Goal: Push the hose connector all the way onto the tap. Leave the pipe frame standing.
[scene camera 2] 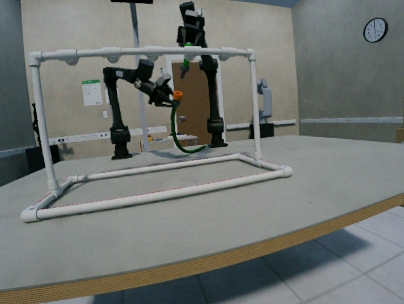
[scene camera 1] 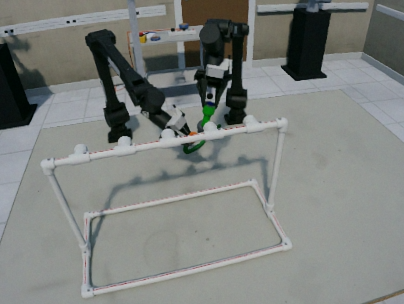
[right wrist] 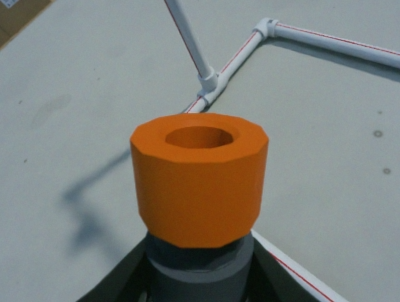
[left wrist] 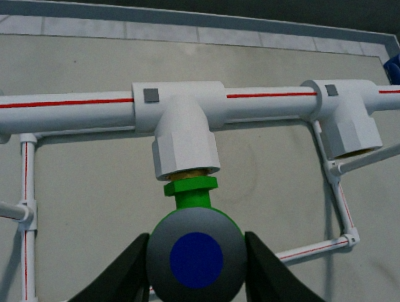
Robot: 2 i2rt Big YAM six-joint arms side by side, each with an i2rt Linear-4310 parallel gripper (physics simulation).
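Pixels of known places: left gripper, fingertip midpoint: [scene camera 1: 209, 108] [left wrist: 197, 244]; right gripper, fingertip midpoint: [scene camera 2: 177, 105] [scene camera 1: 191, 142] [right wrist: 199, 249]; left arm's base at its link origin: [scene camera 2: 217, 146] [scene camera 1: 236, 119]; right arm's base at its link origin: [scene camera 2: 122, 158] [scene camera 1: 120, 136].
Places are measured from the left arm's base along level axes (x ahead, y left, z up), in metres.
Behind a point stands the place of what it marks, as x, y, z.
Note:
The white pipe frame [scene camera 1: 65, 207] @[0.710, -0.711, 0.242] [scene camera 2: 44, 125] @[0.706, -0.706, 0.209] [left wrist: 275, 95] @[0.673, -0.328, 0.407] [right wrist: 340, 40] @[0.823, -0.183, 0.025] stands upright. The green tap [scene camera 1: 207, 114] @[0.606, -0.270, 0.425] [scene camera 2: 186, 65] @[0.596, -0.275, 0.373] [left wrist: 192, 200] @[0.612, -0.268, 0.404], with a blue cap, sits at a tee on its top bar; brass shows between its green nut and the tee. My left gripper [scene camera 1: 209, 99] @[0.591, -0.260, 0.437] [scene camera 2: 188, 41] @[0.591, -0.260, 0.437] [left wrist: 197, 244] @[0.591, -0.260, 0.437] is shut on the tap's round body. My right gripper [scene camera 1: 188, 133] [scene camera 2: 171, 100] @[0.490, -0.306, 0.249] [right wrist: 199, 249] @[0.490, -0.306, 0.249] is shut on the dark collar of the orange hose connector [scene camera 1: 193, 134] [scene camera 2: 177, 94] @[0.527, -0.306, 0.285] [right wrist: 200, 195] @[0.504, -0.315, 0.294], its open end up. The connector is apart from and below the tap's dark spout [scene camera 2: 183, 73] @[0.574, -0.285, 0.351].
The green hose [scene camera 1: 196, 148] @[0.255, -0.259, 0.039] [scene camera 2: 175, 132] @[0.396, -0.314, 0.138] curves down from the connector behind the frame. Several other white tees line the top bar, including one [left wrist: 350, 127] @[0.650, -0.377, 0.410] at the right in the left wrist view. The frame's base lies on the grey table top [scene camera 1: 330, 210] @[0.697, 0.178, 0.000] [scene camera 2: 320, 200] @[0.994, -0.097, 0.000].

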